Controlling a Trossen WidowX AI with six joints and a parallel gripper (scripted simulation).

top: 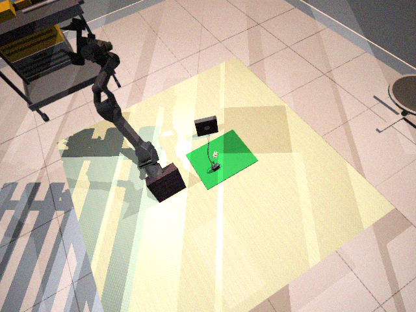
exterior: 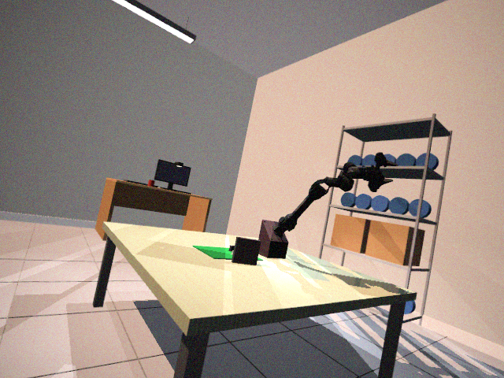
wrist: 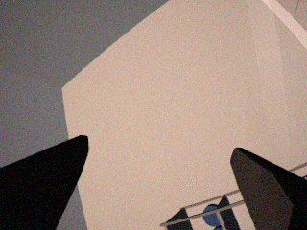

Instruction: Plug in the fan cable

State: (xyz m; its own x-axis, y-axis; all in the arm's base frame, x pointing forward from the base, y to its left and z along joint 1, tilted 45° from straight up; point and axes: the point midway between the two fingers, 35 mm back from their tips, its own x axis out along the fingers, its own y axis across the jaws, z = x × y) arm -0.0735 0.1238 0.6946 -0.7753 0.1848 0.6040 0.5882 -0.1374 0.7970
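The dark fan plug is 45 cm ahead of my gripper tip, 60 cm to the right of it and 54 cm below it. Also, from my gripper tip: fan header (47 cm ahead, 52 cm to the right, 56 cm below); then green board (50 cm ahead, 55 cm to the right, 57 cm below); then dark fan block (49 cm ahead, 37 cm to the right, 50 cm below).
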